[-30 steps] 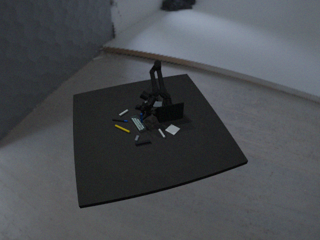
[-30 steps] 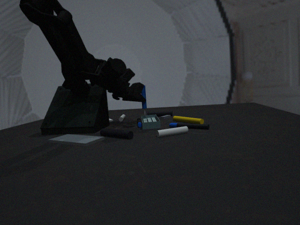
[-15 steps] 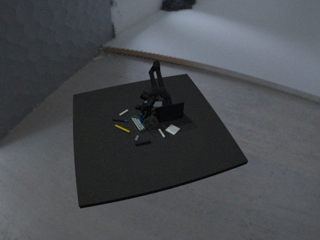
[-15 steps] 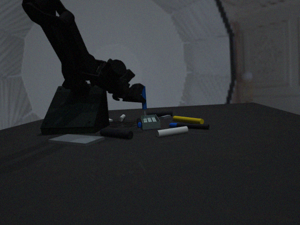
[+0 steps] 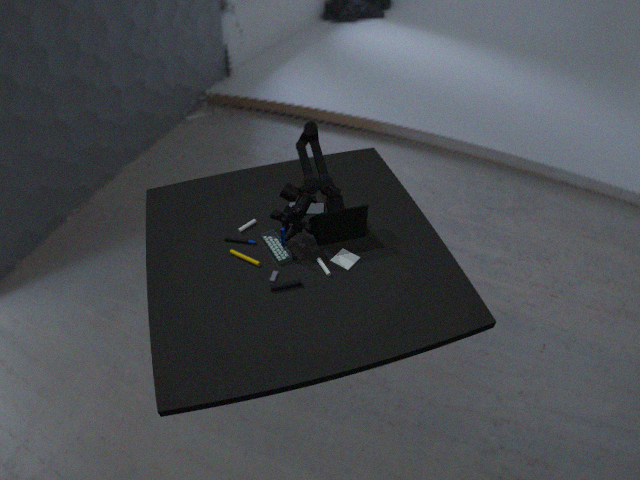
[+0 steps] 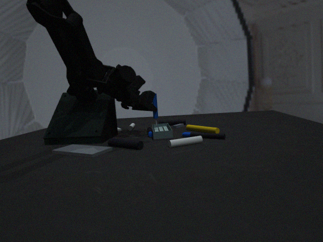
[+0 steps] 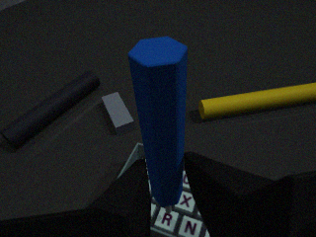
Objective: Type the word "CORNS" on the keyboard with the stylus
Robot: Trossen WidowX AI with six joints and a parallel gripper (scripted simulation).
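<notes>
Now: the yellow rod 17 cm ahead of my gripper tip, 1 cm to the right of it and 7 cm below it. Round my gripper tip: small grey block (7 cm ahead, 12 cm to the left, 8 cm below); blue stylus (2 cm below); grey flat plate (15 cm behind, 27 cm to the right, 8 cm below).
</notes>
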